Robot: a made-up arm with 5 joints.
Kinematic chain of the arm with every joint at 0, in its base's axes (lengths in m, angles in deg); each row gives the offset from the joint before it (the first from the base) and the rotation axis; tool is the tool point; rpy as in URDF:
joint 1: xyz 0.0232 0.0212 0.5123 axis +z
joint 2: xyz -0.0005 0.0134 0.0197 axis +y
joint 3: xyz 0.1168 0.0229 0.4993 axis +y
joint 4: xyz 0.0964 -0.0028 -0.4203 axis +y
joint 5: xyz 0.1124 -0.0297 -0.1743 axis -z
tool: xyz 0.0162 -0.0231 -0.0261 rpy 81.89 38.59 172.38
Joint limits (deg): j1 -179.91..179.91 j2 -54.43..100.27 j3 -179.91..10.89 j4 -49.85..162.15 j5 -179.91..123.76
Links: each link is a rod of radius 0.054 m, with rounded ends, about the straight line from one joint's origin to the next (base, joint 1, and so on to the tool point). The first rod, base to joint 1, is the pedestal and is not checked.
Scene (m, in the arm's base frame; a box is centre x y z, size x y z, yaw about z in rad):
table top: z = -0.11
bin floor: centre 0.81 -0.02 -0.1 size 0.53 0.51 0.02 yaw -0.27
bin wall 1: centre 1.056 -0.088 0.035 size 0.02 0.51 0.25 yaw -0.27
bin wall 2: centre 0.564 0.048 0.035 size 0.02 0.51 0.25 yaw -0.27
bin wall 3: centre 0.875 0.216 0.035 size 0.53 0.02 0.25 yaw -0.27
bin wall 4: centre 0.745 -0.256 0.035 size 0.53 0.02 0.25 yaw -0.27
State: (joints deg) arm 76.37 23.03 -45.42 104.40 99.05
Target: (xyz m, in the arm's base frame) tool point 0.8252 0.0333 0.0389
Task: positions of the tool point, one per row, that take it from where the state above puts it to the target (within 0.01 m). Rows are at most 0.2 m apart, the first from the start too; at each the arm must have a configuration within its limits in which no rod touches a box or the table.
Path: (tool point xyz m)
1: 0.2234 0.4098 0.4443
2: 0.3487 0.4148 0.4120
3: 0.4838 0.3818 0.3834
4: 0.6171 0.3067 0.3594
5: 0.7354 0.1893 0.3404
6: 0.8252 0.0333 0.3267
7: 0.8388 0.0337 0.1843
8: 0.8252 0.0334 0.0389

